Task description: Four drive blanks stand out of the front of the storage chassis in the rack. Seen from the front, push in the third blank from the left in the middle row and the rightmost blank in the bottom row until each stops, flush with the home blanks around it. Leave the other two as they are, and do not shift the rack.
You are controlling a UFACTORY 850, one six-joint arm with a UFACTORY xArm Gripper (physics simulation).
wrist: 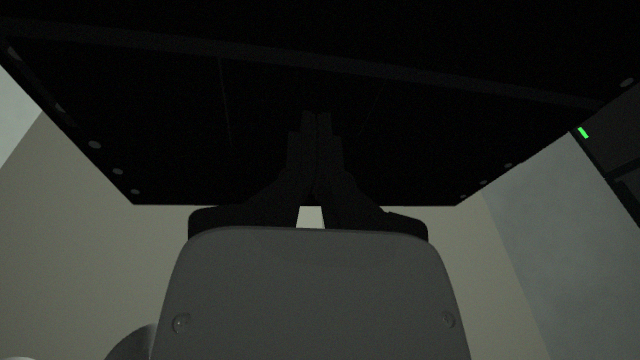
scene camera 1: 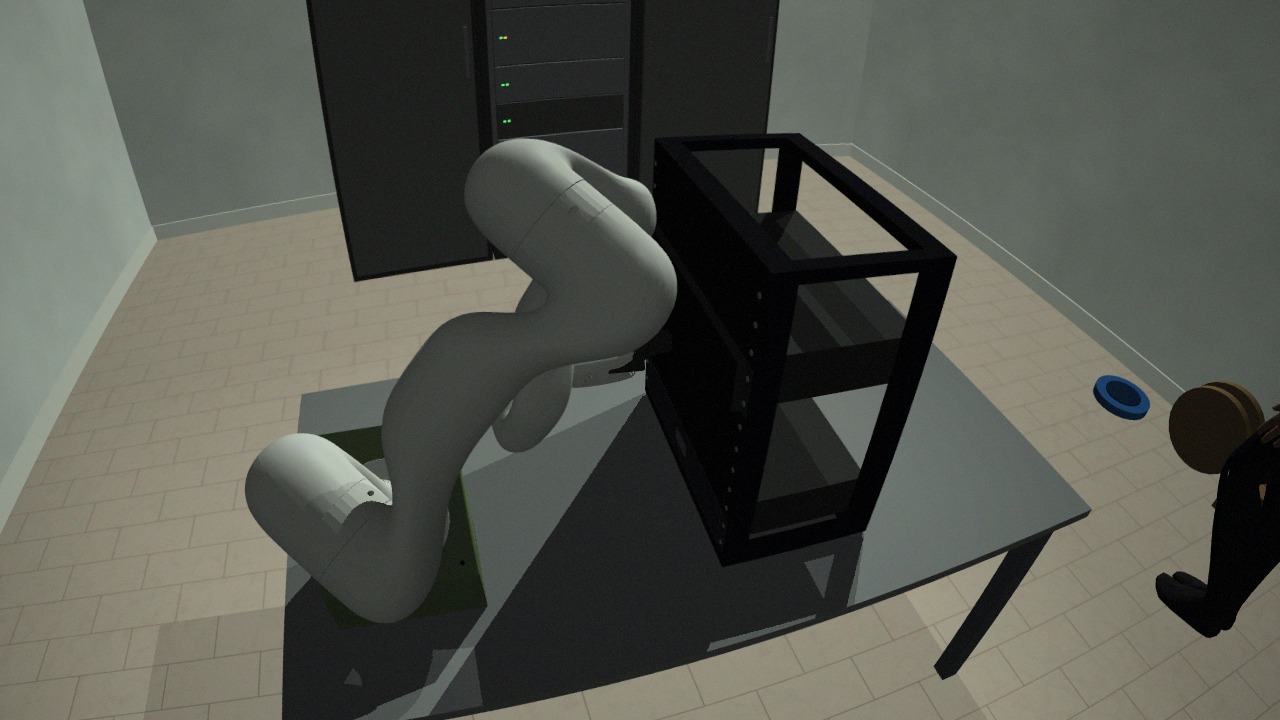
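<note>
The black rack [scene camera 1: 913, 358] [wrist: 118, 171] stands on the table, its front towards the arm. In the wrist view its front is almost black. Faint thin upright lines show on either side of the fingers, below a slightly paler cross band. The single drive blanks, their rows and how far any stands out cannot be told. My gripper [wrist: 313, 129] is shut and empty, its fingertips together in front of the dark face. Whether they touch it cannot be told. In the scene view the arm hides most of the gripper, and a small dark part shows beside the rack's front.
The arm [scene camera 1: 465, 385] rises from a green base plate [scene camera 1: 472, 573] on the grey table [scene camera 1: 975, 465]. A dark cabinet [scene camera 1: 402, 134] stands behind. At the right are a blue ring [scene camera 1: 1103, 407], brown round objects [scene camera 1: 1203, 429] and a person's dark-clothed legs [scene camera 1: 1239, 519].
</note>
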